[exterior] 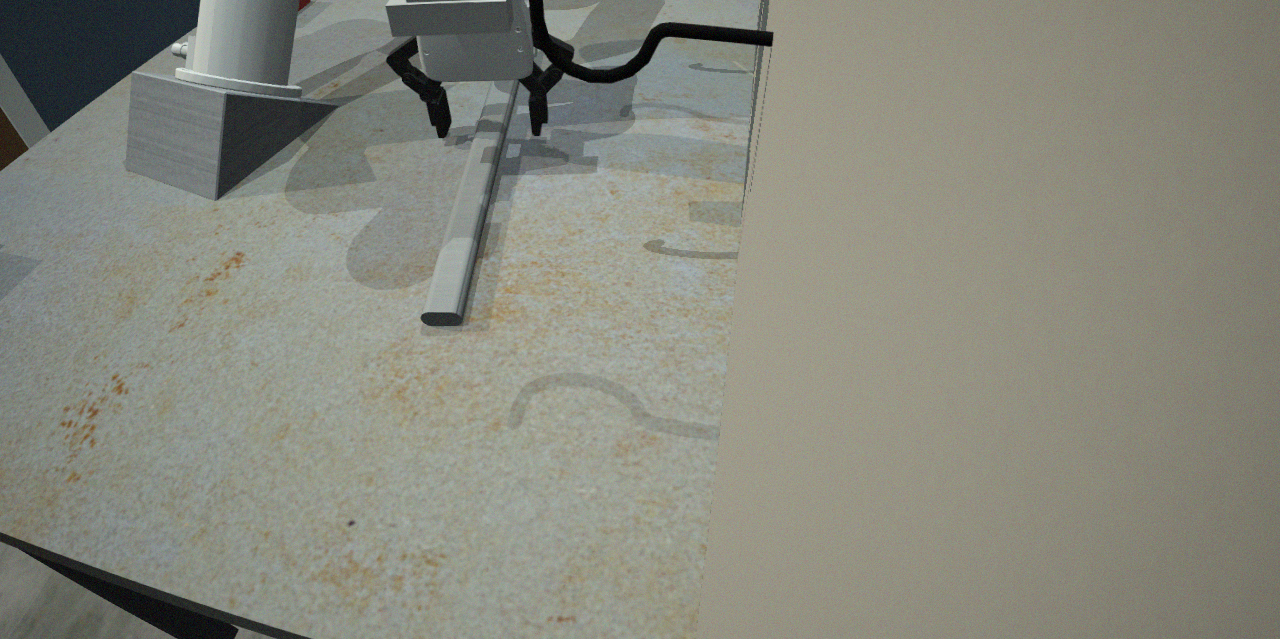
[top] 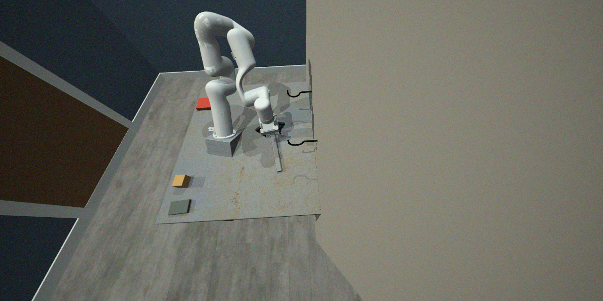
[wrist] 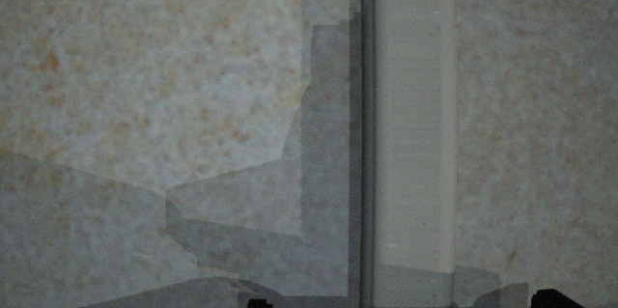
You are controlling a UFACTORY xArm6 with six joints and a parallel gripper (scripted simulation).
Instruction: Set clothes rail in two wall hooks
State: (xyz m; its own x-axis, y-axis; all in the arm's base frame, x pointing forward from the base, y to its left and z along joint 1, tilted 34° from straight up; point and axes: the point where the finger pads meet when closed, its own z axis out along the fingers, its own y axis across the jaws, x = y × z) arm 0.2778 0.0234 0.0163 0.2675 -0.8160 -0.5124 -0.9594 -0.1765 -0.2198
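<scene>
Right now the clothes rail is 10 mm below my hand. From my hand the other things lie so: orange block (440 mm behind, 300 mm to the right, 10 mm above); beige wall (270 mm ahead, 20 mm to the left, 410 mm above); red block (480 mm behind, 230 mm to the left, 10 mm below).
</scene>
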